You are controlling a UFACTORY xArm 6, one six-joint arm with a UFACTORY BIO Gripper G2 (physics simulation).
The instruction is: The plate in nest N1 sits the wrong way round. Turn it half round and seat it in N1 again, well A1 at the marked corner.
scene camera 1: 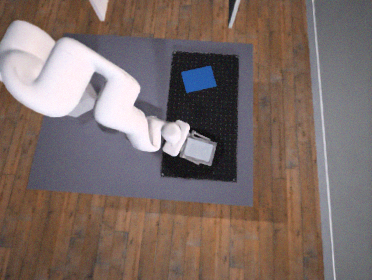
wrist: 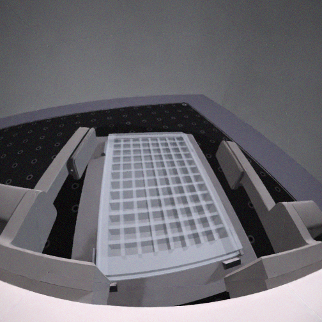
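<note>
The plate (scene camera 1: 200,148) (wrist: 155,195), pale and translucent with a grid of square wells, sits in the grey nest N1 (scene camera 1: 214,156) (wrist: 86,215). It looks level in the wrist view. Its well lettering and the nest's corner mark cannot be made out. My gripper (scene camera 1: 199,150) (wrist: 156,159) is open around the plate, one finger beyond each long side. In the wrist view there are gaps between both finger pads and the plate, and nothing is held. The gripper's palm covers part of the nest's near end.
A blue rectangle (scene camera 1: 198,79) lies slightly turned on the far part of the black perforated board (scene camera 1: 205,112) (wrist: 30,150). The board lies on a grey-violet mat (scene camera 1: 100,170) (wrist: 280,160). The white arm (scene camera 1: 115,95) reaches in from the left in the scene view.
</note>
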